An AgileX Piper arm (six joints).
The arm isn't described. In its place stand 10 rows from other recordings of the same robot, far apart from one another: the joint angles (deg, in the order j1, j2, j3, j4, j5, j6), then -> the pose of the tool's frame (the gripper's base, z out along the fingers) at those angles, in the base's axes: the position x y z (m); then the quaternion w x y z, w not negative.
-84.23 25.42 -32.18 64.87 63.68 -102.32 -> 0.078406, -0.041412, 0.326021, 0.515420, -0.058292, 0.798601, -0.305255
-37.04 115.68 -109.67 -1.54 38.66 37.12 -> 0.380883, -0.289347, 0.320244, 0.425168, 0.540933, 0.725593, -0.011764
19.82 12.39 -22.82 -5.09 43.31 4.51 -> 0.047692, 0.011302, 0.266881, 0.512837, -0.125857, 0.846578, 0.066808
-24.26 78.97 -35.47 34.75 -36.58 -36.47 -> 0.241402, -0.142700, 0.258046, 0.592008, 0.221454, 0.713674, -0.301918
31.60 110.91 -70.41 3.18 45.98 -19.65 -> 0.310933, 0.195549, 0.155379, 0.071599, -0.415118, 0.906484, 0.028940
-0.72 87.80 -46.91 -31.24 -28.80 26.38 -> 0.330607, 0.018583, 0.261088, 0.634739, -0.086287, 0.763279, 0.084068
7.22 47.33 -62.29 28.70 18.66 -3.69 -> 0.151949, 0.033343, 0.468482, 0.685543, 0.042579, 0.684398, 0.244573
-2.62 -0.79 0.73 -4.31 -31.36 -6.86 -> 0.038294, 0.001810, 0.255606, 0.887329, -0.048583, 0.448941, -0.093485
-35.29 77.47 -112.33 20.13 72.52 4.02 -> 0.203393, -0.107360, 0.539584, 0.501081, 0.258646, 0.824979, 0.037797
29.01 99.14 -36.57 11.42 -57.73 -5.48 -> 0.292234, 0.144634, 0.195249, 0.694200, -0.115589, 0.699830, 0.122324
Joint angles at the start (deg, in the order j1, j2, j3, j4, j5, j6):
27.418, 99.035, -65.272, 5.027, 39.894, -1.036
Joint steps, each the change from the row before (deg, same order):
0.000, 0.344, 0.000, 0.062, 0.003, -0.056
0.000, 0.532, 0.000, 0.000, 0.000, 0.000
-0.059, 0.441, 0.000, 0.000, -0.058, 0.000
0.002, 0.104, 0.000, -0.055, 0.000, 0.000
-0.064, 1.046, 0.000, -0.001, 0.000, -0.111
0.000, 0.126, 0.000, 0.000, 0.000, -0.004
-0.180, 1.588, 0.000, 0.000, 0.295, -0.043
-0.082, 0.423, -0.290, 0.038, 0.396, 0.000
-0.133, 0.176, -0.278, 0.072, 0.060, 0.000
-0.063, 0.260, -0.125, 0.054, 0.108, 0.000
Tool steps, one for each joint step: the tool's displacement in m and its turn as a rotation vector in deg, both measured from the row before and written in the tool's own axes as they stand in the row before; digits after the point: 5 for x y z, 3 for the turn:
0.00028, -0.00007, 0.00212, -0.023, 0.345, 0.011
0.00043, -0.00021, 0.00328, 0.026, 0.530, 0.030
0.00024, -0.00053, 0.00270, 0.043, 0.378, 0.080
0.00008, -0.00008, 0.00064, 0.040, 0.105, -0.038
0.00086, -0.00080, 0.00642, 0.071, 1.039, 0.007
0.00010, -0.00005, 0.00078, 0.006, 0.126, 0.003
0.00179, -0.00170, 0.00970, 0.122, 1.867, 0.217
-0.00043, -0.00050, 0.00168, -0.004, 0.522, 0.115
-0.00112, -0.00070, 0.00018, -0.015, -0.052, 0.176
-0.00024, -0.00038, 0.00120, -0.014, 0.237, 0.109

